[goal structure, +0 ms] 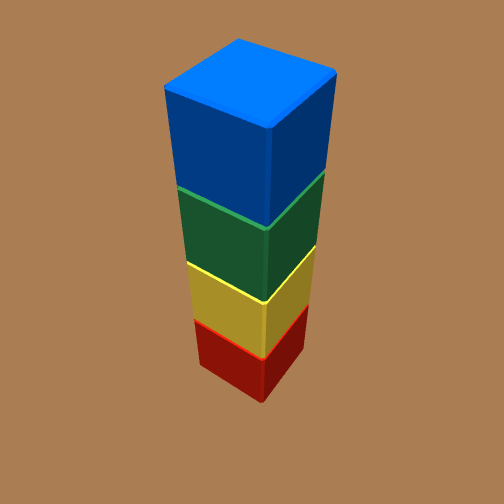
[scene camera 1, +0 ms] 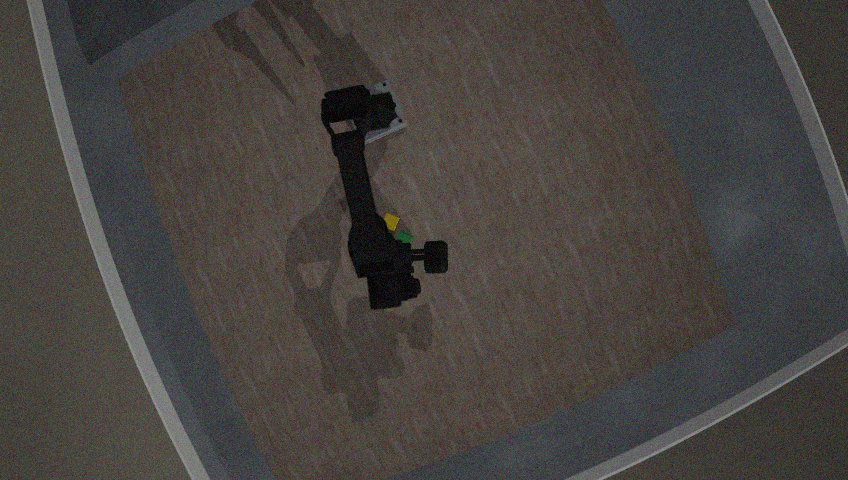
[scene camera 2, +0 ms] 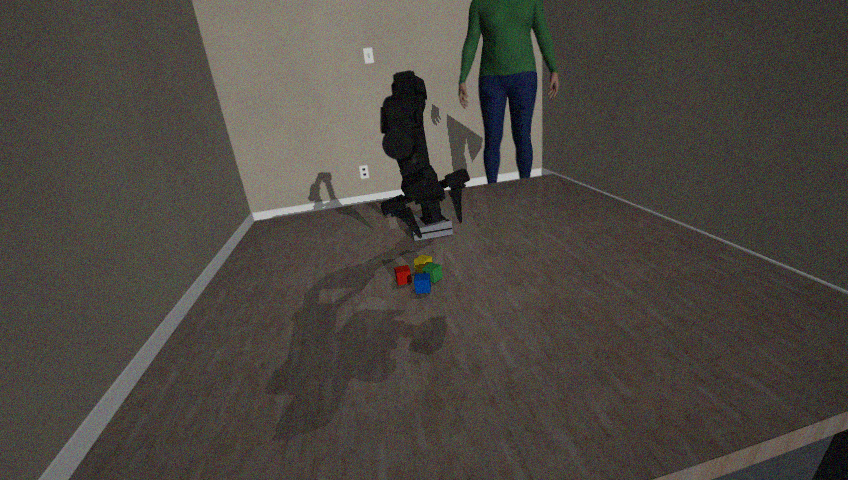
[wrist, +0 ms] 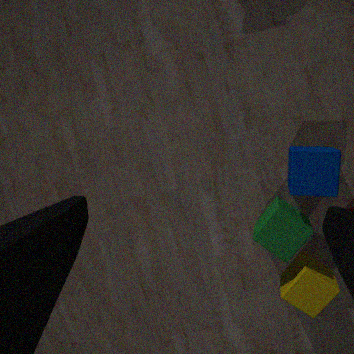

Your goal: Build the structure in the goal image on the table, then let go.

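Four small blocks sit close together, apart from a red one at one side. The yellow block (scene camera 1: 390, 221) (scene camera 2: 423, 259) (wrist: 311, 292) and green block (scene camera 1: 405, 237) (scene camera 2: 433, 272) (wrist: 284, 230) are neighbours. The blue block (scene camera 2: 421, 283) (wrist: 314, 171) lies beyond the green one in the wrist view. The red block (scene camera 2: 402, 275) is left of them in scene camera 2. The arm hides red and blue in scene camera 1. My gripper (scene camera 2: 440, 228) (wrist: 208, 213) is open and empty, above the table; its right finger in the wrist view overlaps the area beside the green and yellow blocks.
The wood-patterned table (scene camera 1: 535, 237) (scene camera 2: 595, 333) carries the arm's grey base (scene camera 1: 380, 136) (scene camera 2: 443, 234) behind the blocks. A person in a green top (scene camera 2: 508, 35) stands at the back, near the wall. The arm's large shadow falls on the table.
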